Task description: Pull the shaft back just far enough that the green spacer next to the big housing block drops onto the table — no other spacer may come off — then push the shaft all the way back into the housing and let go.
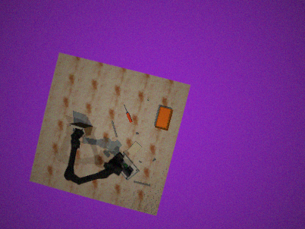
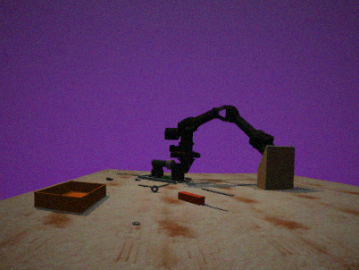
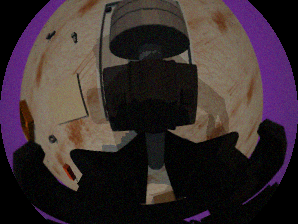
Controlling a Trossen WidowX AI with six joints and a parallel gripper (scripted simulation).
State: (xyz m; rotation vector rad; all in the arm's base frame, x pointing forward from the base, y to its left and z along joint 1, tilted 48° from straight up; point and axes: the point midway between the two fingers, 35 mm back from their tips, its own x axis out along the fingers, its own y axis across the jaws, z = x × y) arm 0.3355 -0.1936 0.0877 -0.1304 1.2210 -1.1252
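The shaft is 6 cm ahead of my gripper tip, 4 cm to the right of it and 4 cm above it. The rest, counted from my gripper tip: red-handled screwdriver 43 cm to the left, 4 cm below, 1 cm ahead; green spacer 9 cm ahead, 7 cm to the right, 3 cm below; orange tray 45 cm to the left, 35 cm ahead, 3 cm below.
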